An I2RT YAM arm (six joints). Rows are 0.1 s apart.
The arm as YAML. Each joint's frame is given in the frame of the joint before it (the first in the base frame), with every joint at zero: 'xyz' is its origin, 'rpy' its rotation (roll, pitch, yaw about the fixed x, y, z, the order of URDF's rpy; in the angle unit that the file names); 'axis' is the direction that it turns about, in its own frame. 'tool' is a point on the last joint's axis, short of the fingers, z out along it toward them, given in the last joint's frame.
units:
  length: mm
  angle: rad
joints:
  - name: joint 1
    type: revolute
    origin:
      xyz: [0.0, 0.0, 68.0]
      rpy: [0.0, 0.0, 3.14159]
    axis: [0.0, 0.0, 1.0]
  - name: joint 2
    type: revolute
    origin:
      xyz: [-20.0, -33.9, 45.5]
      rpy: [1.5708, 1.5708, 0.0]
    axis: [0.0, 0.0, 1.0]
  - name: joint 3
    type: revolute
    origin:
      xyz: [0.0, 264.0, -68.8]
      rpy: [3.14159, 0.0, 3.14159]
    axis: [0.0, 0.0, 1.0]
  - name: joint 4
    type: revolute
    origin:
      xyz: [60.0, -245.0, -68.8]
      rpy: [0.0, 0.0, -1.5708]
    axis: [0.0, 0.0, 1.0]
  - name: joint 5
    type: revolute
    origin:
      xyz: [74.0, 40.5, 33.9]
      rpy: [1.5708, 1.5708, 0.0]
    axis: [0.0, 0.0, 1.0]
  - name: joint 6
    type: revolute
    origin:
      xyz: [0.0, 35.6, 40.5]
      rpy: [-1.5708, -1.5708, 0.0]
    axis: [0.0, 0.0, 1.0]
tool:
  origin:
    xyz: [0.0, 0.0, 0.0]
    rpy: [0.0, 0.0, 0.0]
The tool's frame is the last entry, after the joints.
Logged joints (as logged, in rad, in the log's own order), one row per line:
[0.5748 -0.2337 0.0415 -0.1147 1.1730 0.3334]
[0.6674 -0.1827 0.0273 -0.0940 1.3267 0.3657]
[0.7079 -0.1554 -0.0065 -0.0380 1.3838 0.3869]
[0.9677 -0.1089 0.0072 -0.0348 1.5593 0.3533]
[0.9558 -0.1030 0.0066 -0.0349 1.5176 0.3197]
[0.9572 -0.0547 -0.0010 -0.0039 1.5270 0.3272]
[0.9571 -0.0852 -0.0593 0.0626 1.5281 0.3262]
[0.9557 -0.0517 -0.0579 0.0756 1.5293 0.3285]
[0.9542 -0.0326 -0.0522 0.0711 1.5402 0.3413]
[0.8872 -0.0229 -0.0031 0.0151 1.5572 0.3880]
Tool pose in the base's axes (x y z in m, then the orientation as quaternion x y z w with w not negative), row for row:
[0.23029 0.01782 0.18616 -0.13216 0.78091 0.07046 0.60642]
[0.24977 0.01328 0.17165 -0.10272 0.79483 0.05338 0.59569]
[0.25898 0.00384 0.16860 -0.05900 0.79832 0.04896 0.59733]
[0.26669 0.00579 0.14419 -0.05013 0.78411 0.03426 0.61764]
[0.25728 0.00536 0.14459 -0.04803 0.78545 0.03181 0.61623]
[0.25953 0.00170 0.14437 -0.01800 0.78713 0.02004 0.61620]
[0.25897 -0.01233 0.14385 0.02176 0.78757 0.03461 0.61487]
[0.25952 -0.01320 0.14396 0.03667 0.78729 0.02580 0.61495]
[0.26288 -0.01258 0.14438 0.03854 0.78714 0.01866 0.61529]
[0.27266 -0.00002 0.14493 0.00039 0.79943 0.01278 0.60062]
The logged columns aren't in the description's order. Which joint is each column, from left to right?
Columns, left to right: joint 4, joint 5, joint 1, joint 6, joint 2, joint 3.
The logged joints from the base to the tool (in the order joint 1, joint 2, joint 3, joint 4, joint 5, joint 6), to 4 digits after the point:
[0.0415 1.1730 0.3334 0.5748 -0.2337 -0.1147]
[0.0273 1.3267 0.3657 0.6674 -0.1827 -0.0940]
[-0.0065 1.3838 0.3869 0.7079 -0.1554 -0.0380]
[0.0072 1.5593 0.3533 0.9677 -0.1089 -0.0348]
[0.0066 1.5176 0.3197 0.9558 -0.1030 -0.0349]
[-0.0010 1.5270 0.3272 0.9572 -0.0547 -0.0039]
[-0.0593 1.5281 0.3262 0.9571 -0.0852 0.0626]
[-0.0579 1.5293 0.3285 0.9557 -0.0517 0.0756]
[-0.0522 1.5402 0.3413 0.9542 -0.0326 0.0711]
[-0.0031 1.5572 0.3880 0.8872 -0.0229 0.0151]

